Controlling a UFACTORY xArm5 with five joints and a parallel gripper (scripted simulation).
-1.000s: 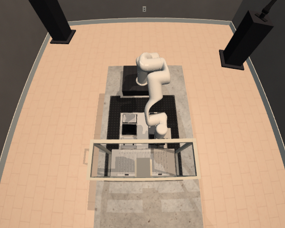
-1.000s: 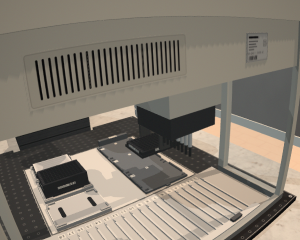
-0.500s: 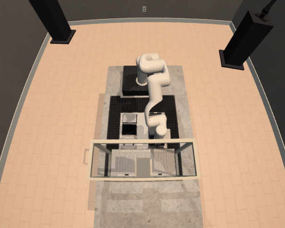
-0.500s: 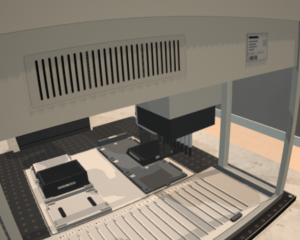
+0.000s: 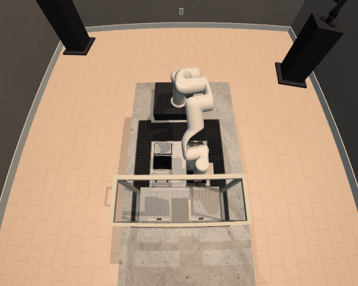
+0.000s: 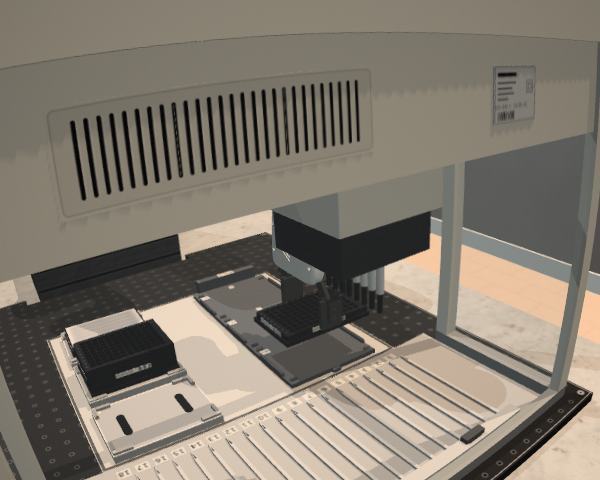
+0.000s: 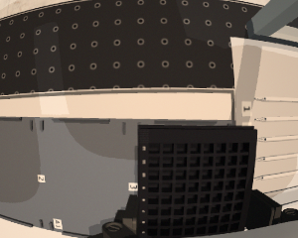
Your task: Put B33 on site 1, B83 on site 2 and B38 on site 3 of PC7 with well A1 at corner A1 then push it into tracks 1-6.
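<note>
Right now the plate carrier is 110 mm behind my hand, 10 mm to the right of it and 60 mm below it. Also, from my hand: plate (10 mm below).
</note>
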